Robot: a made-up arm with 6 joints. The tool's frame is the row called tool.
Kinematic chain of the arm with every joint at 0, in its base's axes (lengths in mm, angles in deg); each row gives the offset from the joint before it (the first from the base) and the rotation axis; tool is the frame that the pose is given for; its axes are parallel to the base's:
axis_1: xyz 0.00 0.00 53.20 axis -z
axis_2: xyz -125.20 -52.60 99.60 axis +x
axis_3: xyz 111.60 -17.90 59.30 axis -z
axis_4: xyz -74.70 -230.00 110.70 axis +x
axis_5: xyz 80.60 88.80 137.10 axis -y
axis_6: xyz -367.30 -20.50 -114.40 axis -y
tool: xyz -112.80 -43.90 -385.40
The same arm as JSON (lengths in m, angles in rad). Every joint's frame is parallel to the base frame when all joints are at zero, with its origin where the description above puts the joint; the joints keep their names.
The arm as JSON. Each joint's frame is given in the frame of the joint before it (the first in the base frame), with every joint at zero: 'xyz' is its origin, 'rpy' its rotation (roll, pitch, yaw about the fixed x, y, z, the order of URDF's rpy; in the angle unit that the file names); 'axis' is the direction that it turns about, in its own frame. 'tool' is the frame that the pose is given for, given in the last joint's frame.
{
  "units": {
    "length": "m",
    "angle": "rad"
  },
  "joints": [
    {
      "name": "axis_1",
      "type": "revolute",
      "origin": {
        "xyz": [
          0.0,
          0.0,
          0.0532
        ],
        "rpy": [
          0.0,
          0.0,
          0.0
        ]
      },
      "axis": "-z"
    },
    {
      "name": "axis_2",
      "type": "revolute",
      "origin": {
        "xyz": [
          -0.1252,
          -0.0526,
          0.0996
        ],
        "rpy": [
          0.0,
          0.0,
          0.0
        ]
      },
      "axis": "+x"
    },
    {
      "name": "axis_3",
      "type": "revolute",
      "origin": {
        "xyz": [
          0.1116,
          -0.0179,
          0.0593
        ],
        "rpy": [
          0.0,
          0.0,
          0.0
        ]
      },
      "axis": "-z"
    },
    {
      "name": "axis_4",
      "type": "revolute",
      "origin": {
        "xyz": [
          -0.0747,
          -0.23,
          0.1107
        ],
        "rpy": [
          0.0,
          0.0,
          0.0
        ]
      },
      "axis": "+x"
    },
    {
      "name": "axis_5",
      "type": "revolute",
      "origin": {
        "xyz": [
          0.0806,
          0.0888,
          0.1371
        ],
        "rpy": [
          0.0,
          0.0,
          0.0
        ]
      },
      "axis": "-y"
    },
    {
      "name": "axis_6",
      "type": "revolute",
      "origin": {
        "xyz": [
          -0.3673,
          -0.0205,
          -0.1144
        ],
        "rpy": [
          0.0,
          0.0,
          0.0
        ]
      },
      "axis": "-y"
    }
  ],
  "tool": {
    "origin": {
      "xyz": [
        -0.1128,
        -0.0439,
        -0.3854
      ],
      "rpy": [
        0.0,
        0.0,
        0.0
      ]
    }
  }
}

